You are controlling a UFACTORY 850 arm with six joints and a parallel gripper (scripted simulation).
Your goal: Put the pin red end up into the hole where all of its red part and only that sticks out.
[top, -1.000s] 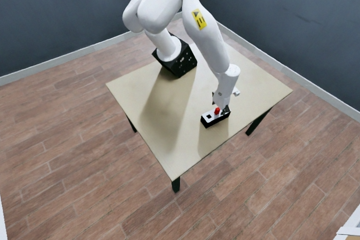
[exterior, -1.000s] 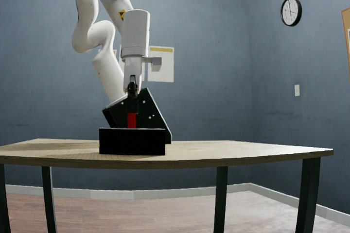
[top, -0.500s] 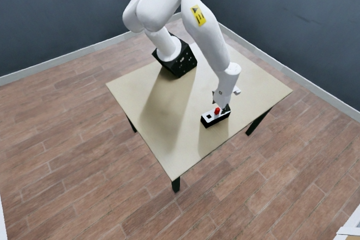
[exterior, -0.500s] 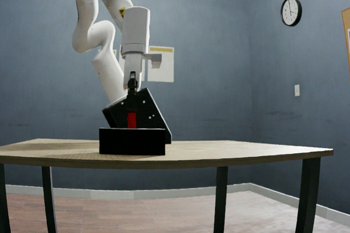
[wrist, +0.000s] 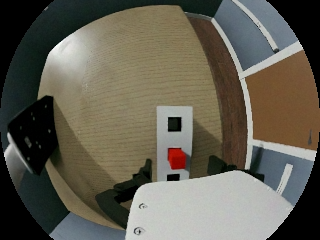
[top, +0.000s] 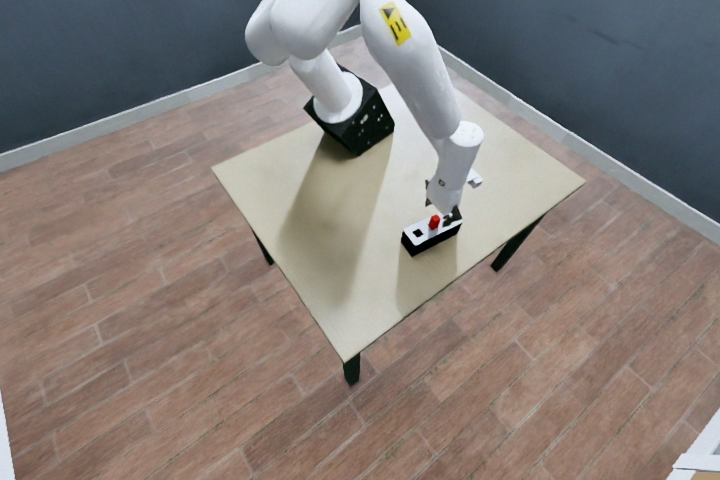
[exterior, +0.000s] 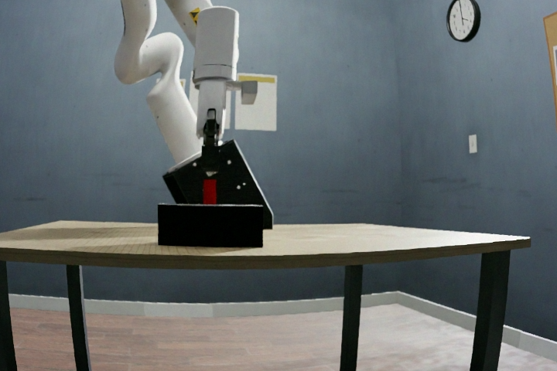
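Right now my hand is 50 mm above the pin. Round my hand: black block 110 mm below.
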